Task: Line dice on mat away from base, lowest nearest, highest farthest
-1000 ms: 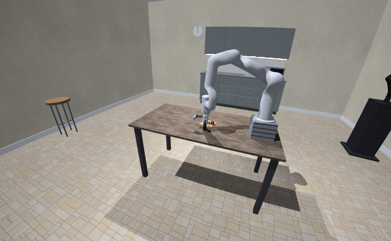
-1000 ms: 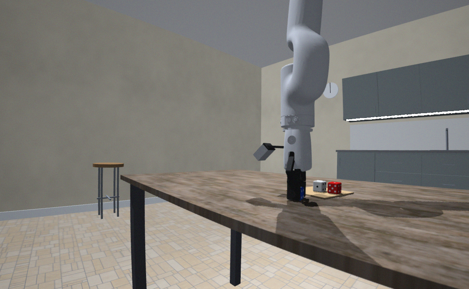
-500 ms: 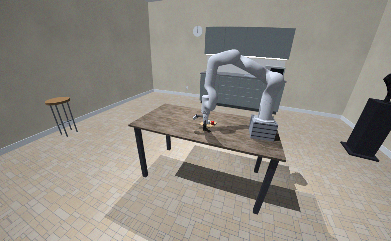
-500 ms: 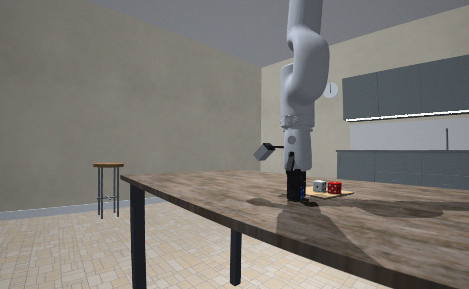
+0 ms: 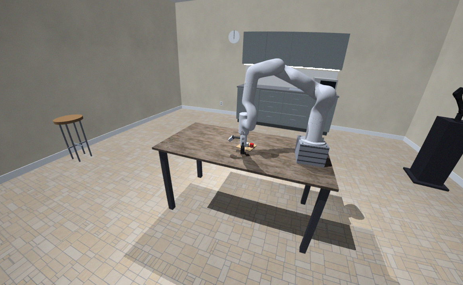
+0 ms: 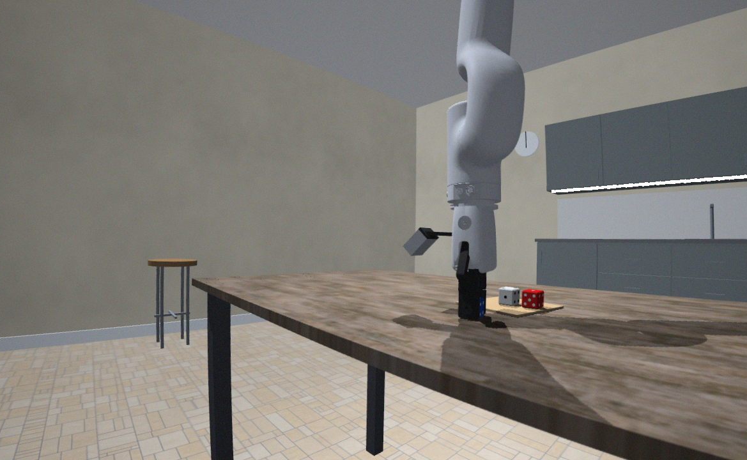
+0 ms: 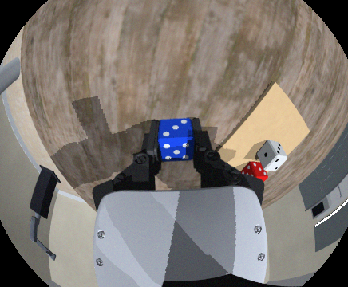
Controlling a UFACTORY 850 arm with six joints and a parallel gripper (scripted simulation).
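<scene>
Now: the white die 2 cm ahead of my hand and 13 cm to the right of it. Also, from my hand: red die: 3 cm behind, 14 cm to the right; then tan mat: 2 cm ahead, 13 cm to the right, 2 cm below; then blue die: 1 cm below.
</scene>
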